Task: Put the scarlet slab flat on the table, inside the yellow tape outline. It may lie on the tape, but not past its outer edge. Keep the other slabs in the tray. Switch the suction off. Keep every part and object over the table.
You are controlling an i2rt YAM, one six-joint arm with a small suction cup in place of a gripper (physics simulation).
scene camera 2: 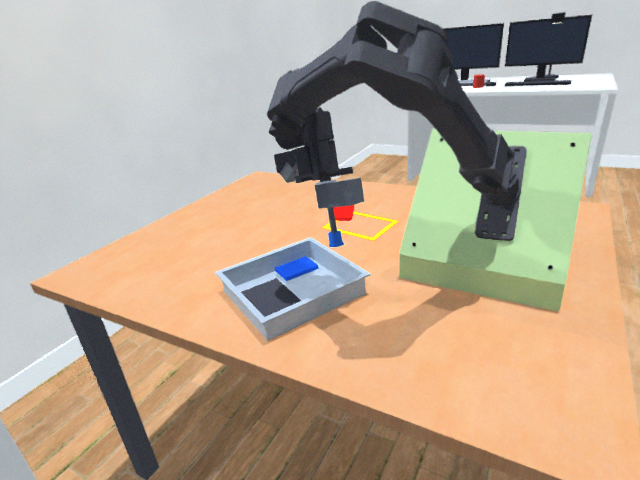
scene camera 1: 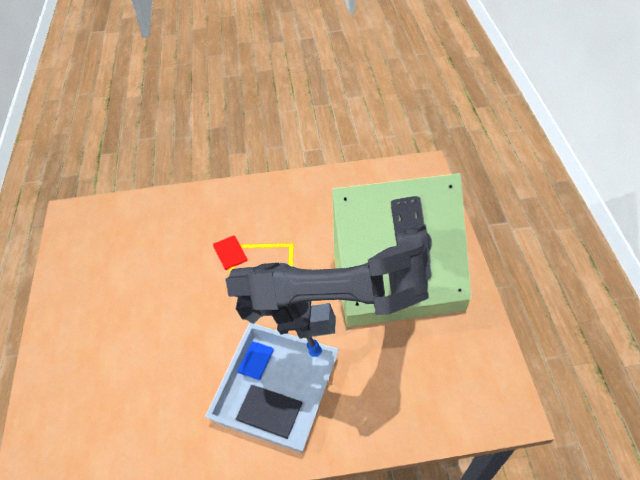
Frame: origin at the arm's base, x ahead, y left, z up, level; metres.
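Seen in the pictures: end effector, tool point: (scene camera 2: pixel 336 245) (scene camera 1: pixel 315 351); arm's base, origin of the base link: (scene camera 2: pixel 501 192) (scene camera 1: pixel 410 239).
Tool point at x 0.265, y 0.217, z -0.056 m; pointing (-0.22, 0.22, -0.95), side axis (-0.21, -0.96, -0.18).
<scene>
Offsets run from my tool point to a thing's top centre. "pt": to the spot under its first point.
The scarlet slab @(dy -0.394, dx +0.178, dz -0.111 m) (scene camera 1: pixel 230 252) (scene camera 2: pixel 343 212) lies on the table over the far left corner of the yellow tape outline @(pt dy -0.399, dx +0.072, dz -0.119 m) (scene camera 1: pixel 268 245) (scene camera 2: pixel 385 230). It is turned relative to the tape, and much of it sticks out past the outer edge. The arm hides the near part of the outline in scene camera 1. My suction cup (scene camera 1: pixel 314 349) (scene camera 2: pixel 336 239) is off, holds nothing, and hangs above the tray's far right corner area. In the grey tray @(dy +0.023, dx +0.101, dz -0.070 m) (scene camera 1: pixel 299 374) (scene camera 2: pixel 320 310) lie a blue slab @(dy -0.059, dx +0.139, dz -0.108 m) (scene camera 1: pixel 255 361) (scene camera 2: pixel 296 268) and a black slab @(dy +0.071, dx +0.123, dz -0.107 m) (scene camera 1: pixel 268 413) (scene camera 2: pixel 268 298).
The green sloped base (scene camera 1: pixel 361 222) (scene camera 2: pixel 540 217) carries the arm on the right of the table. The tray stands nearer the front edge than the tape. A white desk (scene camera 2: pixel 589 83) with monitors and a red mug (scene camera 2: pixel 479 81) stands beyond the table.
</scene>
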